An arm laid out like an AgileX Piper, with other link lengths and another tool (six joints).
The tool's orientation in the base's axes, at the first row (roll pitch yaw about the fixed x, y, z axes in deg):
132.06 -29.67 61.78
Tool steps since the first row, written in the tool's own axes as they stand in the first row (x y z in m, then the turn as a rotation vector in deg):
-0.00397 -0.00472 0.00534 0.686 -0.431 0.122
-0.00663 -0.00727 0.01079 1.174 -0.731 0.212
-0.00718 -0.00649 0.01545 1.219 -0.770 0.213
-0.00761 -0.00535 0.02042 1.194 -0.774 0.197
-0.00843 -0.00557 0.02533 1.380 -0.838 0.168
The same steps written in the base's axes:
0.00073 -0.00033 -0.00812 0.201 0.794 -0.009
0.00300 -0.00105 -0.01425 0.350 1.355 -0.014
0.00688 -0.00225 -0.01673 0.353 1.414 -0.017
0.01121 -0.00360 -0.01910 0.328 1.398 -0.023
0.01476 -0.00438 -0.02251 0.354 1.583 0.045

